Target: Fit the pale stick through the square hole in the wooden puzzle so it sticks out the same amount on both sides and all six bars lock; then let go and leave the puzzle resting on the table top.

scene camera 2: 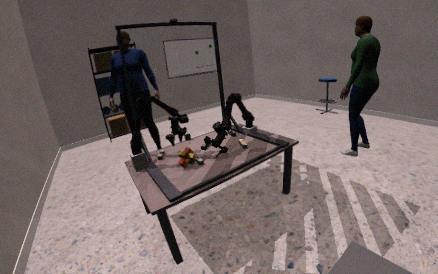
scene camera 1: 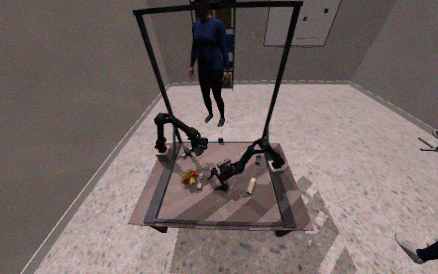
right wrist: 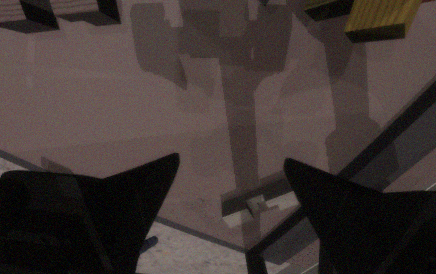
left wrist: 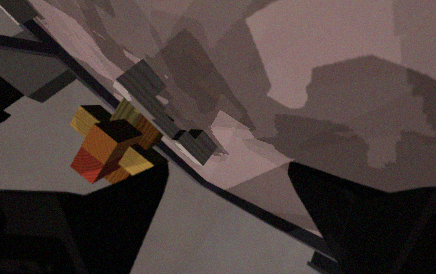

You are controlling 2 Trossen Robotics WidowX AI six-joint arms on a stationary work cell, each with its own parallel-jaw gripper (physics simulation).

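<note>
The pale stick lies on the table, apart from the wooden puzzle. The puzzle, of red, orange and yellow bars, stands on the table; part of it shows in the right wrist view. I cannot make out its square hole. My left gripper is open and empty, low over the table between puzzle and stick. My right gripper is open and empty, above the table behind the puzzle.
A grey notched bar lies close beside the puzzle. Another notched bar lies near the right arm's base. A third bar shows at the right wrist view's top left. Dark rails border the table.
</note>
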